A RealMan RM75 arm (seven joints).
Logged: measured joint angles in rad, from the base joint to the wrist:
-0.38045, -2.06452, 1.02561, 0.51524, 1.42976, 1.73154, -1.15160
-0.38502, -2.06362, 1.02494, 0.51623, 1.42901, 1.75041, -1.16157
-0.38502, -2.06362, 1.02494, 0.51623, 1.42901, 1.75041, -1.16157
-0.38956, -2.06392, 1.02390, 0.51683, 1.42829, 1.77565, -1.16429
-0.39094, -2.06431, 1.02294, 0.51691, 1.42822, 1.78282, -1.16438
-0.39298, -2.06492, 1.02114, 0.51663, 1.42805, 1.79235, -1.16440
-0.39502, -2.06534, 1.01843, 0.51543, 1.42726, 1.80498, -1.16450
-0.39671, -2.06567, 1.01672, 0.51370, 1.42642, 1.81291, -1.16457
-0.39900, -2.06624, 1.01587, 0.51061, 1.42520, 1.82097, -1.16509
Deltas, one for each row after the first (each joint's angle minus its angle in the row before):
-0.00457, 0.00090, -0.00067, 0.00099, -0.00075, 0.01887, -0.00997
0.00000, 0.00000, 0.00000, 0.00000, 0.00000, 0.00000, 0.00000
-0.00454, -0.00030, -0.00104, 0.00060, -0.00072, 0.02524, -0.00272
-0.00138, -0.00039, -0.00096, 0.00008, -0.00007, 0.00717, -0.00009
-0.00204, -0.00061, -0.00180, -0.00028, -0.00017, 0.00953, -0.00002
-0.00204, -0.00042, -0.00271, -0.00120, -0.00079, 0.01263, -0.00010
-0.00169, -0.00033, -0.00171, -0.00173, -0.00084, 0.00793, -0.00007
-0.00229, -0.00057, -0.00085, -0.00309, -0.00122, 0.00806, -0.00052

